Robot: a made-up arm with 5 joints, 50 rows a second.
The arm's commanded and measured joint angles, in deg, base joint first. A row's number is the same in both.
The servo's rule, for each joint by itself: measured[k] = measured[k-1] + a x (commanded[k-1-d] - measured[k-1]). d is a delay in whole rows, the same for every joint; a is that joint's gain. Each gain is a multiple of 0.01, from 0.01 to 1. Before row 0 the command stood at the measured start. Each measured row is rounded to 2 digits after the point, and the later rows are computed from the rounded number. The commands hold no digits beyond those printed.
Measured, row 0:
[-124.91 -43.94 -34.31 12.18 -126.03]
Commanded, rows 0 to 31:
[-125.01 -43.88 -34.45 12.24 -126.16]
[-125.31 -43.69 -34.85 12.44 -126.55]
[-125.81 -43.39 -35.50 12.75 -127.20]
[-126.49 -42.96 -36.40 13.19 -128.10]
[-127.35 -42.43 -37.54 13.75 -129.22]
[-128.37 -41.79 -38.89 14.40 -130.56]
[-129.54 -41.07 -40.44 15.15 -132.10]
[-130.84 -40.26 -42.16 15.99 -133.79]
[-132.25 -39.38 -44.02 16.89 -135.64]
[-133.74 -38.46 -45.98 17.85 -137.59]
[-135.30 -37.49 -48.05 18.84 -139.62]
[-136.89 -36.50 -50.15 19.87 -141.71]
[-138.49 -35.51 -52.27 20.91 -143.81]
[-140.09 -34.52 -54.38 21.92 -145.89]
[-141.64 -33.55 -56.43 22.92 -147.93]
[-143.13 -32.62 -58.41 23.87 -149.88]
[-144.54 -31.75 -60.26 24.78 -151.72]
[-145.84 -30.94 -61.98 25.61 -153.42]
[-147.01 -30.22 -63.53 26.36 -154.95]
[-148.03 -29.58 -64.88 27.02 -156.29]
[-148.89 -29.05 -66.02 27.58 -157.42]
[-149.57 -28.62 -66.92 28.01 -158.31]
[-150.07 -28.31 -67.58 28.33 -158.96]
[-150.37 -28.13 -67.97 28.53 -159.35]
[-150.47 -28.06 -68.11 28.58 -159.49]
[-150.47 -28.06 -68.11 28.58 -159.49]
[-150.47 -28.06 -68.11 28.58 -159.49]
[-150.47 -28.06 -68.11 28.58 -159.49]
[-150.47 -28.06 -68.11 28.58 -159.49]
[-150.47 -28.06 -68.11 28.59 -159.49]
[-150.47 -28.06 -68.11 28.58 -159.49]
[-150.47 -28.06 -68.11 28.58 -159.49]
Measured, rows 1 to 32:
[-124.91 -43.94 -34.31 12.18 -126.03]
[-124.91 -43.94 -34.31 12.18 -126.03]
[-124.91 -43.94 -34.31 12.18 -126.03]
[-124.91 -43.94 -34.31 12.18 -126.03]
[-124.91 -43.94 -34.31 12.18 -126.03]
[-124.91 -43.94 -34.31 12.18 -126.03]
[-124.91 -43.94 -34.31 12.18 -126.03]
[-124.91 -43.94 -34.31 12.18 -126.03]
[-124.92 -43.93 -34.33 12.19 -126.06]
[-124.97 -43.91 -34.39 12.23 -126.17]
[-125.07 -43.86 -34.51 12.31 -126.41]
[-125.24 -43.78 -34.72 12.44 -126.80]
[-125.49 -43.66 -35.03 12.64 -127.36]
[-125.84 -43.49 -35.45 12.90 -128.10]
[-126.28 -43.27 -36.00 13.24 -129.02]
[-126.83 -43.00 -36.68 13.65 -130.12]
[-127.48 -42.67 -37.49 14.14 -131.39]
[-128.23 -42.29 -38.42 14.70 -132.82]
[-129.08 -41.86 -39.48 15.32 -134.38]
[-130.02 -41.38 -40.65 16.00 -136.07]
[-131.04 -40.85 -41.93 16.74 -137.85]
[-132.13 -40.28 -43.30 17.52 -139.70]
[-133.27 -39.67 -44.74 18.33 -141.59]
[-134.45 -39.04 -46.24 19.16 -143.50]
[-135.66 -38.38 -47.78 20.00 -145.39]
[-136.88 -37.71 -49.34 20.84 -147.24]
[-138.10 -37.04 -50.90 21.67 -149.01]
[-139.29 -36.37 -52.44 22.47 -150.68]
[-140.44 -35.71 -53.93 23.24 -152.23]
[-141.54 -35.07 -55.36 23.96 -153.63]
[-142.56 -34.46 -56.70 24.62 -154.86]
[-143.50 -33.89 -57.94 25.21 -155.89]
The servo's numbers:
d 8
a 0.12 0.09 0.11 0.15 0.23

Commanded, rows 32 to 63:
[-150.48 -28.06 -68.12 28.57 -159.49]
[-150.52 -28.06 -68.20 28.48 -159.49]
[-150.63 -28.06 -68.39 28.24 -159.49]
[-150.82 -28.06 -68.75 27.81 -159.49]
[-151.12 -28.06 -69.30 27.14 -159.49]
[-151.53 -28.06 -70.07 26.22 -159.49]
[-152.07 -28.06 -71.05 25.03 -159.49]
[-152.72 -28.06 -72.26 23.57 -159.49]
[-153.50 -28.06 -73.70 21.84 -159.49]
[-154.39 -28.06 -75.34 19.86 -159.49]
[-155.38 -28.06 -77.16 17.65 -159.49]
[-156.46 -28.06 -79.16 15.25 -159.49]
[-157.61 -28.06 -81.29 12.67 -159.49]
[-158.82 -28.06 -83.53 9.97 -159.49]
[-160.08 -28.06 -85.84 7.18 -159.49]
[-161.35 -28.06 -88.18 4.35 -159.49]
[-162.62 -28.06 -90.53 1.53 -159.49]
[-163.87 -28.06 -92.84 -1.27 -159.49]
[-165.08 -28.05 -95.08 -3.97 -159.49]
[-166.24 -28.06 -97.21 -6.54 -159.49]
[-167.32 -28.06 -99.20 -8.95 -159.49]
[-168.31 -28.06 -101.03 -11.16 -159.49]
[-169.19 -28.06 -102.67 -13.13 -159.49]
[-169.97 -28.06 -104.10 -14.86 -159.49]
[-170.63 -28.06 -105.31 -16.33 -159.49]
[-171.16 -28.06 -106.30 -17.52 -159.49]
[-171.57 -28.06 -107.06 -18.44 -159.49]
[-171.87 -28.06 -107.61 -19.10 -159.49]
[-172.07 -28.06 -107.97 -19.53 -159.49]
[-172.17 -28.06 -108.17 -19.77 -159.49]
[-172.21 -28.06 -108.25 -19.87 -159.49]
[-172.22 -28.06 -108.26 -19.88 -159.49]
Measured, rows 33 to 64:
[-144.34 -33.37 -59.06 25.72 -156.72]
[-145.08 -32.89 -60.06 26.15 -157.36]
[-145.73 -32.46 -60.95 26.51 -157.85]
[-146.30 -32.06 -61.74 26.82 -158.23]
[-146.80 -31.70 -62.44 27.08 -158.52]
[-147.24 -31.37 -63.06 27.31 -158.74]
[-147.63 -31.07 -63.62 27.50 -158.91]
[-147.97 -30.80 -64.11 27.66 -159.04]
[-148.27 -30.55 -64.55 27.80 -159.14]
[-148.54 -30.33 -64.95 27.90 -159.22]
[-148.79 -30.13 -65.33 27.95 -159.28]
[-149.03 -29.94 -65.71 27.93 -159.33]
[-149.28 -29.77 -66.10 27.81 -159.37]
[-149.55 -29.62 -66.54 27.57 -159.40]
[-149.85 -29.48 -67.04 27.19 -159.42]
[-150.19 -29.35 -67.61 26.65 -159.44]
[-150.59 -29.23 -68.28 25.93 -159.45]
[-151.05 -29.12 -69.06 25.02 -159.46]
[-151.57 -29.02 -69.95 23.91 -159.47]
[-152.16 -28.93 -70.96 22.61 -159.47]
[-152.81 -28.85 -72.10 21.12 -159.47]
[-153.53 -28.78 -73.36 19.45 -159.47]
[-154.32 -28.72 -74.73 17.61 -159.47]
[-155.16 -28.66 -76.21 15.62 -159.47]
[-156.06 -28.61 -77.79 13.51 -159.47]
[-157.00 -28.56 -79.45 11.29 -159.47]
[-157.97 -28.51 -81.17 9.00 -159.47]
[-158.96 -28.47 -82.93 6.67 -159.47]
[-159.96 -28.43 -84.72 4.33 -159.47]
[-160.96 -28.40 -86.51 2.01 -159.47]
[-161.95 -28.37 -88.29 -0.26 -159.47]
[-162.91 -28.34 -90.03 -2.45 -159.47]

